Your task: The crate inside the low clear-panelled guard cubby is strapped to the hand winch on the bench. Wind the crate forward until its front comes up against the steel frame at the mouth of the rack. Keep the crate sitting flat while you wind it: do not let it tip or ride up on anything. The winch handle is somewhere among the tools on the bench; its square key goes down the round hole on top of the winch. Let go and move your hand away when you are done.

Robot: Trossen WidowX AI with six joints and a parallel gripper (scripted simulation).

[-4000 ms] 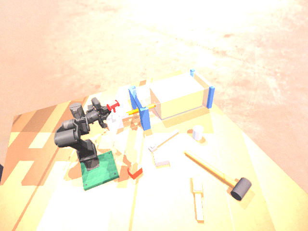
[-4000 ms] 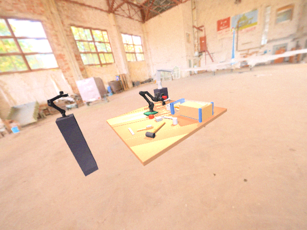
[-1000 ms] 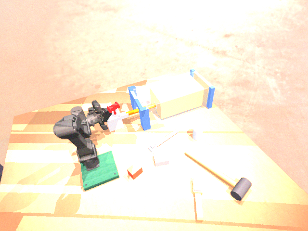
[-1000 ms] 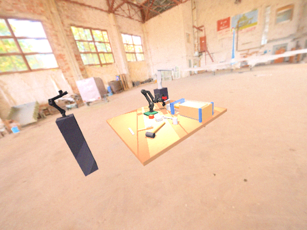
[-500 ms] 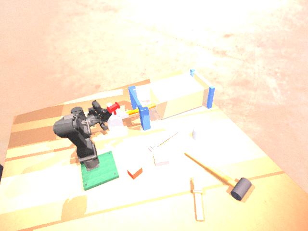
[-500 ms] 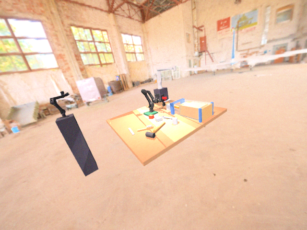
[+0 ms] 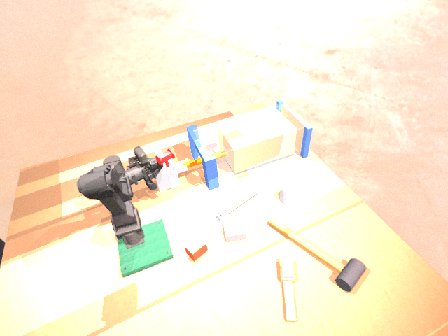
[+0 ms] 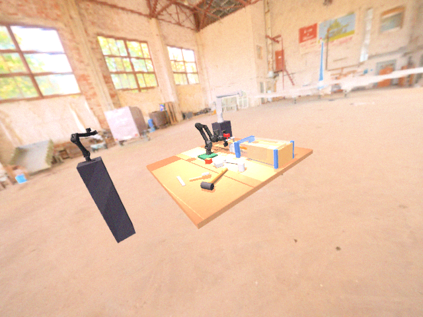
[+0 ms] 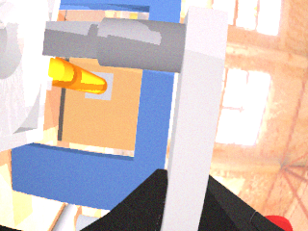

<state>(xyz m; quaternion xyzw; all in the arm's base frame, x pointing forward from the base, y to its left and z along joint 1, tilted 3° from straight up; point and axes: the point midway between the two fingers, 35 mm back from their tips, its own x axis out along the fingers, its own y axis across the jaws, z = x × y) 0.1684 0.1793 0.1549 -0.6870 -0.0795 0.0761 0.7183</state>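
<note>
My gripper tip is now 5 cm to the left of the red grip and 4 cm below it. Round my gripper tip: blue steel frame (15 cm ahead, 6 cm below, 4 cm to the left); hand winch (13 cm below, 4 cm to the left, 3 cm behind); white crank handle (1 cm to the right, 1 cm behind, 1 cm above).
</note>
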